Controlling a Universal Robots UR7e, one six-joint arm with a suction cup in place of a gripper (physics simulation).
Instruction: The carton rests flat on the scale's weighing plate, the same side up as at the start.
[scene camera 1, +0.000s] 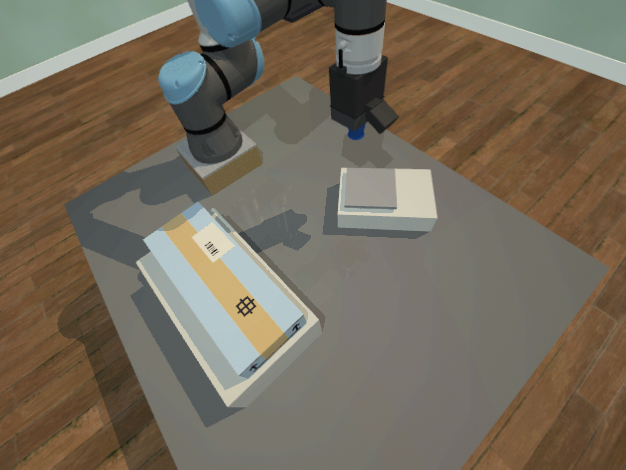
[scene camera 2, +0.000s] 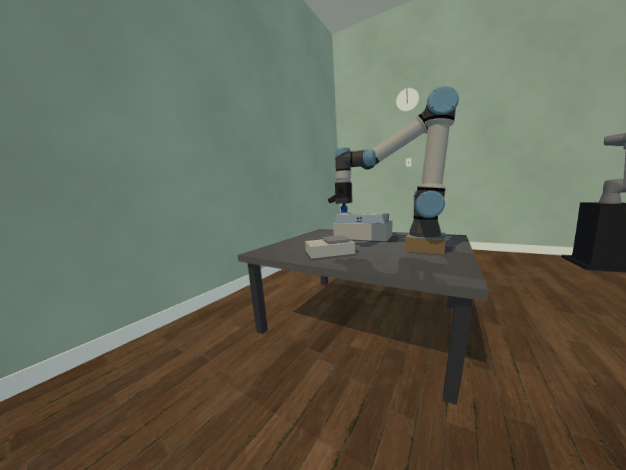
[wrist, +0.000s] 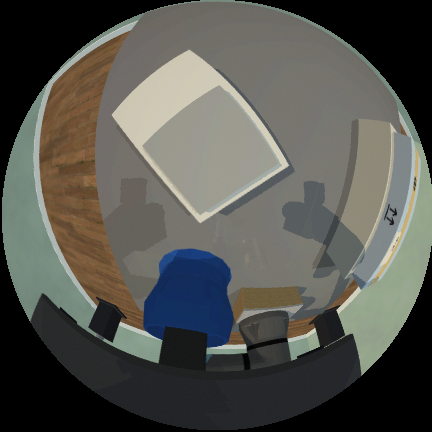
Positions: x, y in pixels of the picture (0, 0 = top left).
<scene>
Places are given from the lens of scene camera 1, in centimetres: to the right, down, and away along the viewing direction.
carton (scene camera 1: 249, 318): -10, 14, 46
large cream block (scene camera 1: 236, 391): -12, 25, 46
scale (scene camera 1: 369, 198): 14, -9, 68
The marked spots on the scale and the large cream block are 48 cm apart.
</scene>
